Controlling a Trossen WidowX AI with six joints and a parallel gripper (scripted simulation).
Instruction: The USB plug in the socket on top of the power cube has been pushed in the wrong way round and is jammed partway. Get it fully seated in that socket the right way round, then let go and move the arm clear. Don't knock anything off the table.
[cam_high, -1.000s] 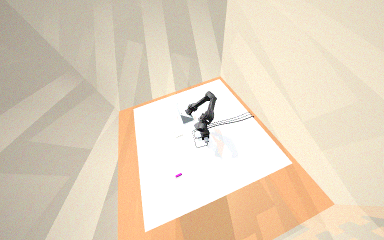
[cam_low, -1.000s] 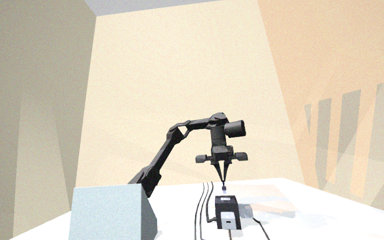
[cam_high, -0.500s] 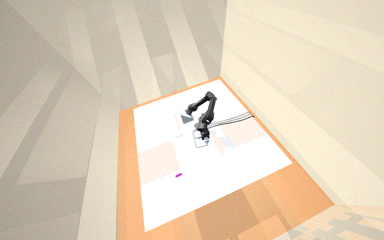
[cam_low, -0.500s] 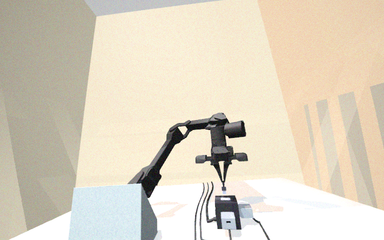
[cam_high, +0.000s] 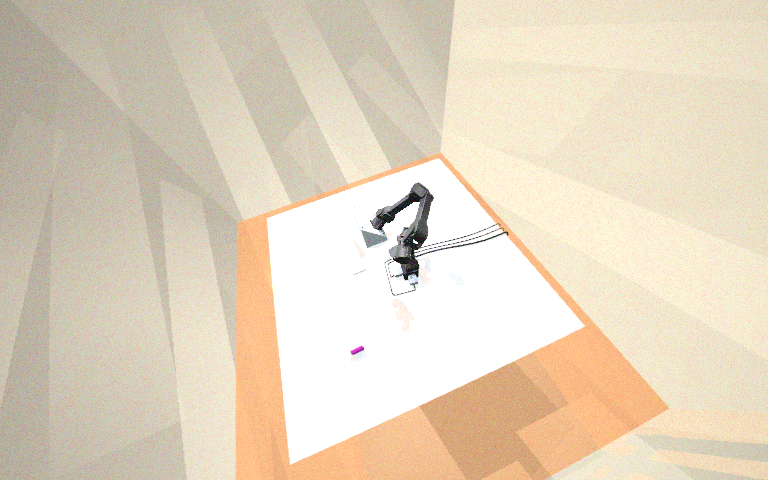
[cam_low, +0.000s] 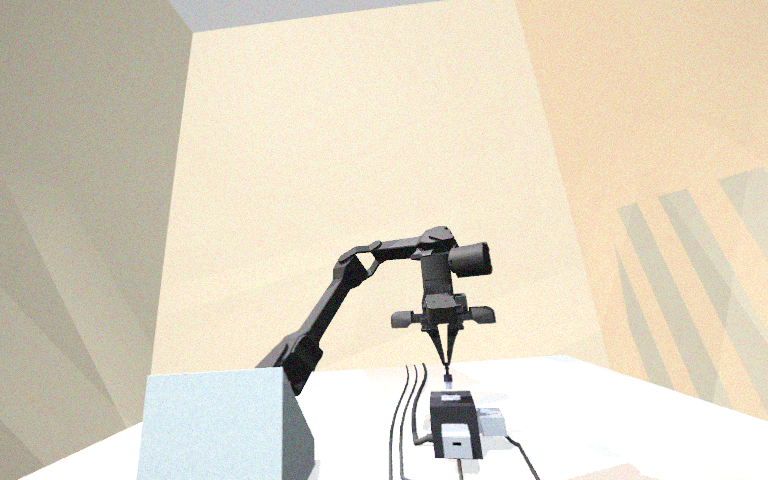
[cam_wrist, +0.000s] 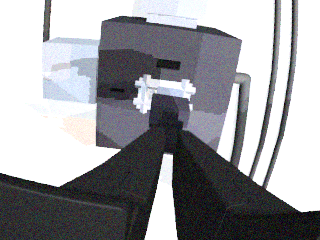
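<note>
Now: the white-framed socket 6 cm below my gripper tip. Also, from my gripper tip: usb plug: 2 cm below; small magenta piece: 38 cm to the right, 24 cm ahead, 11 cm below.
</note>
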